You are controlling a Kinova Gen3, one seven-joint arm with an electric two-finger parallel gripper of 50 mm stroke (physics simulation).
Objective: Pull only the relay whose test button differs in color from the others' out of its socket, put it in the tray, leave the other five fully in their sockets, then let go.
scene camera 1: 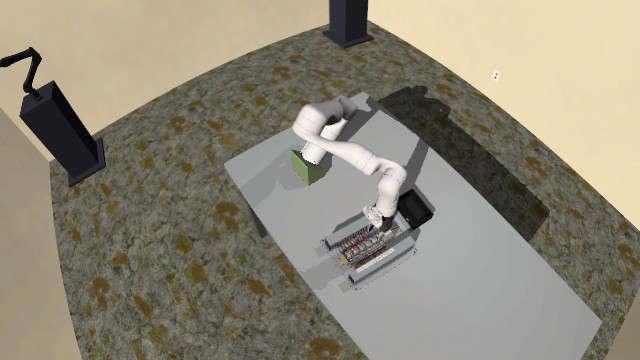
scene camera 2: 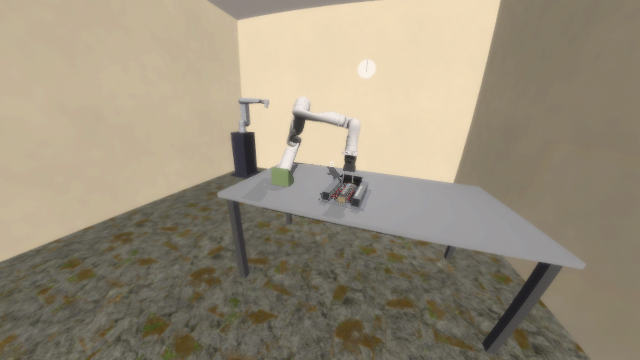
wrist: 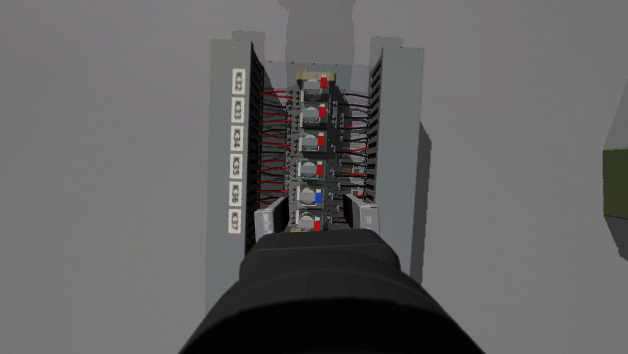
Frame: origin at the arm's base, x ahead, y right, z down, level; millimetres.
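Seen in the pictures: gripper, between the fingertips: (scene camera 1: 374, 234) (scene camera 2: 347, 181) (wrist: 316, 207); arm's base, origin of its link: (scene camera 1: 309, 160) (scene camera 2: 283, 172).
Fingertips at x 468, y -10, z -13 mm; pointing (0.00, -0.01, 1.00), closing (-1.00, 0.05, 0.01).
Offsets run from my fingertips to a thing's top centre. Level surfaces: height alone.
Six relays stand in a row of sockets between two grey ducts. In the wrist view, the relay with a blue test button {dx +5, dy +5, dz +22 mm} (wrist: 307, 196) is second from the near end. A relay with a red button {dx +7, dy -24, dz +22 mm} (wrist: 306, 220) is beside it at the near end, partly hidden by the gripper body; the other four, such as the far one {dx +0, dy +123, dz +22 mm} (wrist: 312, 85), also have red buttons. All six appear seated. My gripper (scene camera 1: 380, 231) (scene camera 2: 348, 177) (wrist: 316, 207) is open and empty, its fingers spread either side of the row near the blue-button relay. The black tray {dx -24, dy -249, dz +56 mm} (scene camera 1: 425, 218) (scene camera 2: 358, 180) lies beyond the row's near end.
The labelled duct {dx +95, dy +20, dz +28 mm} (scene camera 1: 382, 262) (wrist: 218, 150) and the slotted duct {dx -85, dy +12, dz +28 mm} (scene camera 1: 345, 235) (wrist: 400, 150) flank the row, with red and black wires running to the sockets. A green block (scene camera 1: 306, 167) (scene camera 2: 282, 176) (wrist: 615, 182) is at the arm's base on the grey table {dz +91 mm} (scene camera 1: 475, 270) (scene camera 2: 425, 210).
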